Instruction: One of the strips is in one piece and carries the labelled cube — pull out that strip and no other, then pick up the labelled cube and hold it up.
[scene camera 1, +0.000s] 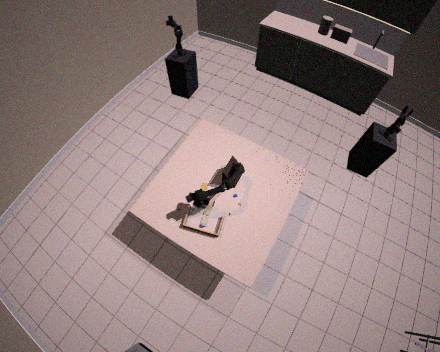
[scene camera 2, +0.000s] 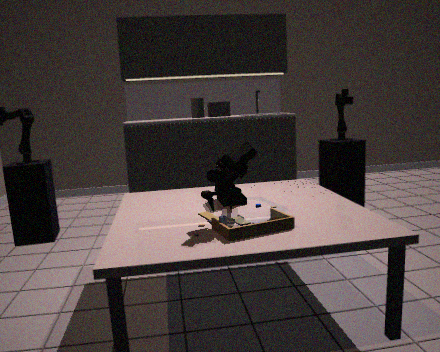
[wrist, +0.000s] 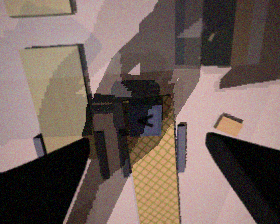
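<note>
My gripper (wrist: 148, 141) open, holding nothing. Labelled cube (wrist: 145, 115) in sight.
</note>
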